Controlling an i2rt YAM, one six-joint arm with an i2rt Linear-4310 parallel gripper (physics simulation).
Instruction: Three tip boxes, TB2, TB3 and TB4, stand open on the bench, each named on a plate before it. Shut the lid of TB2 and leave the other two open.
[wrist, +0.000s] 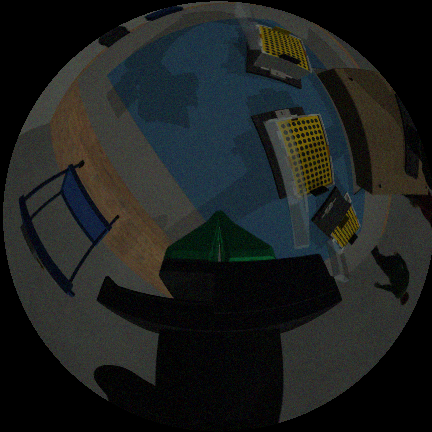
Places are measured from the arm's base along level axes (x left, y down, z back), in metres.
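Where they show: gripper, between the fingertips: (218, 216).
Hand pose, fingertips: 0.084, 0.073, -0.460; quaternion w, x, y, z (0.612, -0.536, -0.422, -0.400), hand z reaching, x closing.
Each offset is from my fingertips to the centre of the thing, as dx, dy, dz. "pt": to the spot under its first point. Level surfaces: height alone.
The middle box, TB2 {-0.016, +0.056, +0.146} (307, 155), stands on the blue mat with its yellow tip grid uncovered. Its clear lid {pt +0.020, -0.023, +0.067} (300, 225) is open and stands up along the box's left side, seen nearly edge-on. TB3 {pt -0.218, +0.063, +0.186} (284, 47) is at the top with its yellow grid showing; its lid shows faintly at the upper left of it. The smaller-looking TB4 {+0.173, +0.056, +0.267} (346, 229) is at the lower right, its clear lid (339, 265) open below it. The name plates cannot be read. My gripper (218, 216) is shut and empty, its green fingertips together, left of TB2's lid and apart from it.
The blue mat {dy +0.120} (215, 125) lies on a grey bench top with a wooden edge (110, 170). A large brown board (382, 130) with a dark part on it is at the right. A blue metal frame (85, 205) stands at the left beyond the bench edge.
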